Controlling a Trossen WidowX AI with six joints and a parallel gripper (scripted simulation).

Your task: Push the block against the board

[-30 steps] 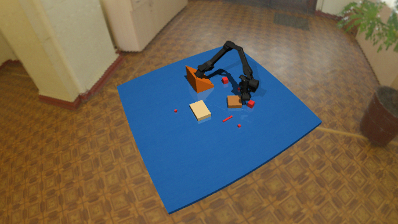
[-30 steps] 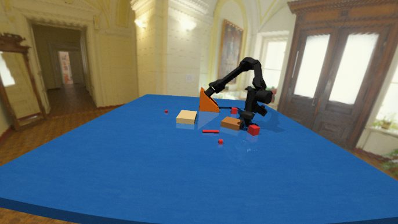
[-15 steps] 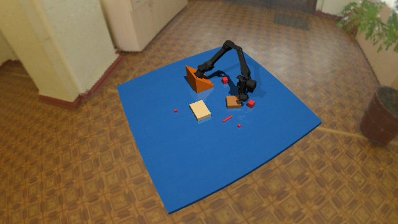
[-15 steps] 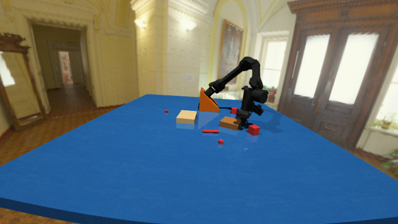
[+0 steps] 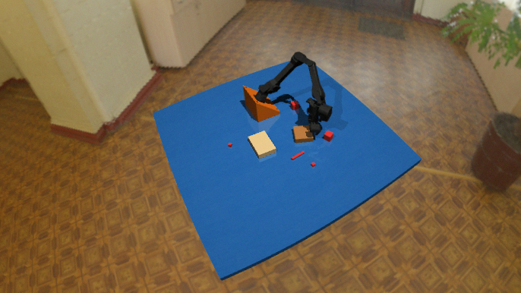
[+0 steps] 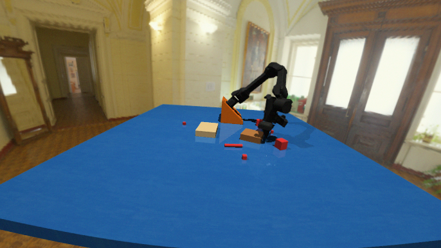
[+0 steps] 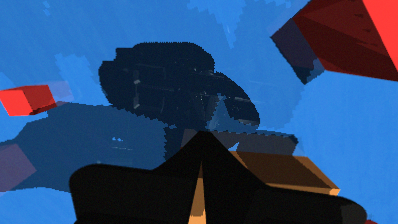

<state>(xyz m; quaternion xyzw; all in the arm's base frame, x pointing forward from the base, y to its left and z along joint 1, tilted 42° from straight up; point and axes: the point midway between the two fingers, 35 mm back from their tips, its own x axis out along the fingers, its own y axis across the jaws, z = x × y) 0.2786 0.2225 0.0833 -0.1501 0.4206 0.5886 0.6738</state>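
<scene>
The brown square block is 10 mm ahead of my gripper tip, 70 mm to the right of it and 10 mm above it. Round my gripper tip: red stick 130 mm ahead, 170 mm to the right; then tan board 20 mm behind, 320 mm to the right, 10 mm above.
</scene>
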